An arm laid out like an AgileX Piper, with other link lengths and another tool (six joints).
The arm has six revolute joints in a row. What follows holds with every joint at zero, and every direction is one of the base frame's. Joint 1 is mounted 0.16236 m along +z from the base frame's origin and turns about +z. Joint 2 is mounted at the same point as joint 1 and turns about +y. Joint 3 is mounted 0.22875 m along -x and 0.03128 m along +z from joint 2 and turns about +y. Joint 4 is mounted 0.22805 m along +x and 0.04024 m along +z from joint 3 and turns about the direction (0.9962, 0, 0.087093). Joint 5 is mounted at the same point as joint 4 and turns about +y. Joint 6 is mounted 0.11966 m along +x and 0.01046 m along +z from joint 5 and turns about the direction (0.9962, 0, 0.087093). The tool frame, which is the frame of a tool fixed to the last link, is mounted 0.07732 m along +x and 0.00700 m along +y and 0.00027 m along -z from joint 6; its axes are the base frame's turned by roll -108.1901, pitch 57.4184 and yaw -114.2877 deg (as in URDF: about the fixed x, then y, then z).
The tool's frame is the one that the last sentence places.
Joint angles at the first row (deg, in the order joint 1, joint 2, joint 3, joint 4, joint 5, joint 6):
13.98 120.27 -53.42 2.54 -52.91 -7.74
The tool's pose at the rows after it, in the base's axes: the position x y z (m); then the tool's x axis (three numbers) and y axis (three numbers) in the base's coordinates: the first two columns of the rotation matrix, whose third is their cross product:
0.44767 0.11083 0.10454 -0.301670 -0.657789 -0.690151 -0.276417 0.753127 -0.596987
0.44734 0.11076 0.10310 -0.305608 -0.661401 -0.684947 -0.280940 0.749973 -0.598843
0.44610 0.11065 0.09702 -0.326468 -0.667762 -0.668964 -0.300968 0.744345 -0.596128
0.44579 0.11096 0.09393 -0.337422 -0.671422 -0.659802 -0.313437 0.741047 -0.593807
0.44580 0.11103 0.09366 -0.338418 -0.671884 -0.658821 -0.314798 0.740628 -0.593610
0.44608 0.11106 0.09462 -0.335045 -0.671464 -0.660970 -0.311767 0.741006 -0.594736
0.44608 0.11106 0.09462 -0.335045 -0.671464 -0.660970 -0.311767 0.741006 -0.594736
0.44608 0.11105 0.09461 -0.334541 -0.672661 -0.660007 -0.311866 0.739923 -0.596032
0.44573 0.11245 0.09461 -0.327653 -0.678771 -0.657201 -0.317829 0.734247 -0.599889
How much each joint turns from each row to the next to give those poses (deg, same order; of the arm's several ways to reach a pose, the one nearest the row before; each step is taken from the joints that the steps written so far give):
0.00 0.23 0.00 0.00 1.65 0.00
0.00 0.00 -0.01 0.00 0.42 -0.20
0.00 0.00 -0.11 0.00 2.02 -0.13
0.00 0.00 -0.24 -0.10 1.33 0.00
0.00 0.00 -0.04 -0.02 0.15 0.00
0.00 0.00 0.00 0.00 -0.30 -0.03
0.00 0.00 0.00 0.00 0.00 0.00
0.00 0.00 0.00 0.00 0.00 -0.09
0.00 0.00 0.00 -0.59 0.00 0.00

